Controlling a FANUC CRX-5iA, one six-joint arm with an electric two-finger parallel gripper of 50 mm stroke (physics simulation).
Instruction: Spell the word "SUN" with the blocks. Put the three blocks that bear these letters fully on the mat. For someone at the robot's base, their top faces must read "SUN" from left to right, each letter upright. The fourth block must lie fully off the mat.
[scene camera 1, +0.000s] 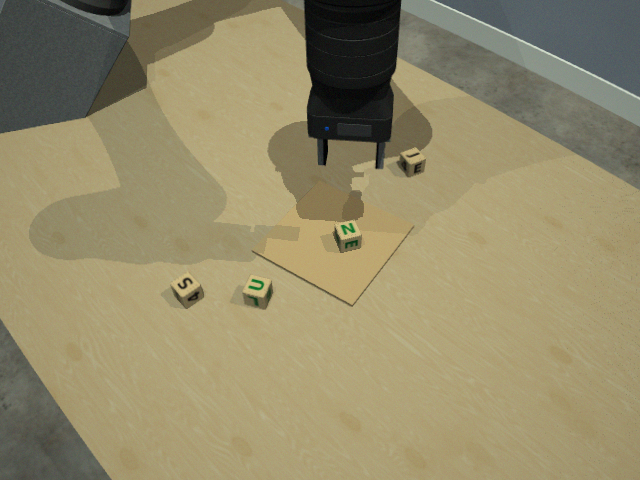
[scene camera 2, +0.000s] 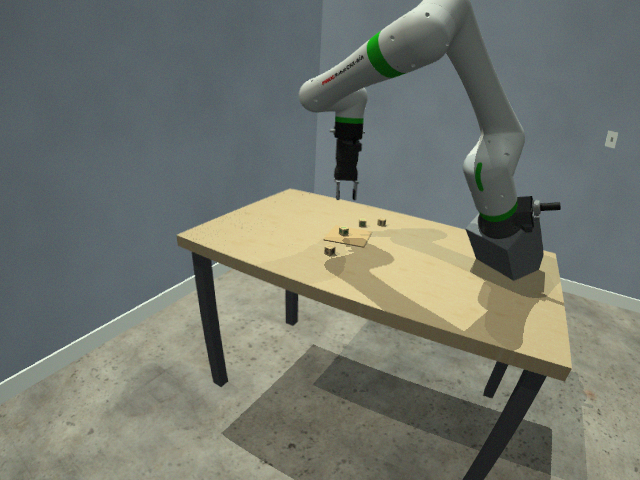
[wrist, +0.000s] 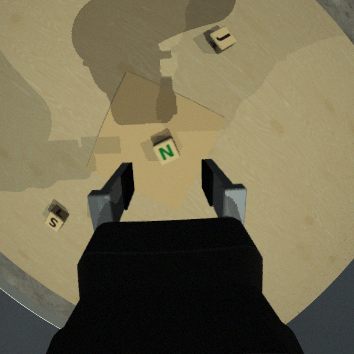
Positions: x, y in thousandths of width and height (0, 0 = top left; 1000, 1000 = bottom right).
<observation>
My gripper shows in scene camera 1 (549, 334), in scene camera 2 (540, 416) and in the wrist view (470, 493).
</observation>
